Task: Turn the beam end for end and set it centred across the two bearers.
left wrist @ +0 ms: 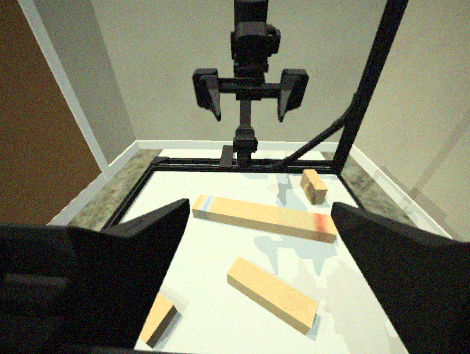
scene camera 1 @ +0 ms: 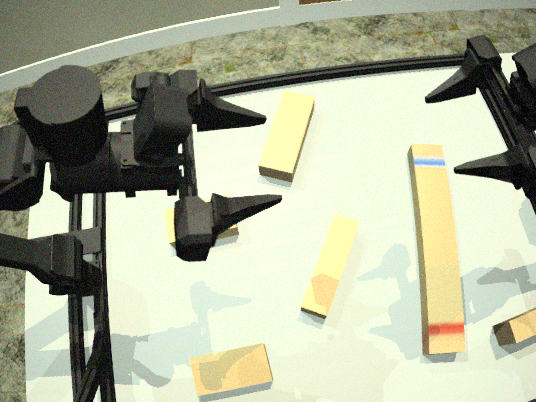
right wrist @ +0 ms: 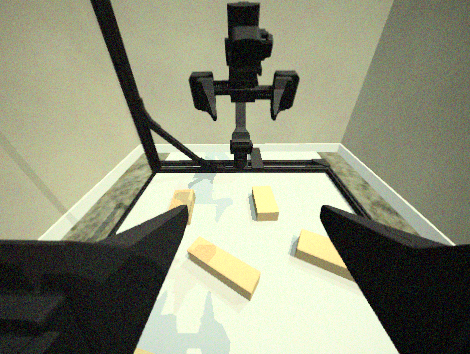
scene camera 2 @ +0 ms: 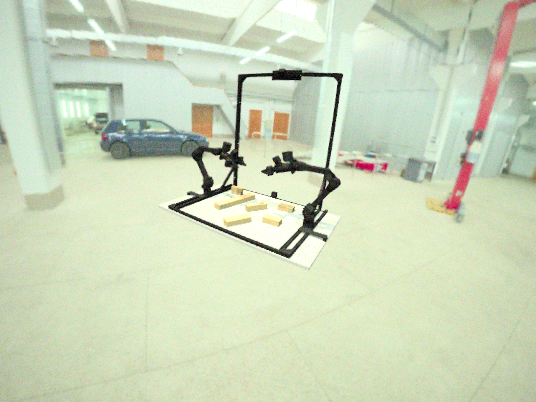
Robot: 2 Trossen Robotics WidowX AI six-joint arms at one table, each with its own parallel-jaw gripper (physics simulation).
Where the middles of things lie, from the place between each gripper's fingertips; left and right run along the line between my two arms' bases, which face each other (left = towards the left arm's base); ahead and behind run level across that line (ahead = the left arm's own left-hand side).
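Scene:
Beam (scene camera 1: 442, 320): 4 cm short of my left hand, 27 cm to the right of it, 31 cm below it.
The beam is 50 mm short of my right hand, 80 mm to the right of it and 300 mm below it.

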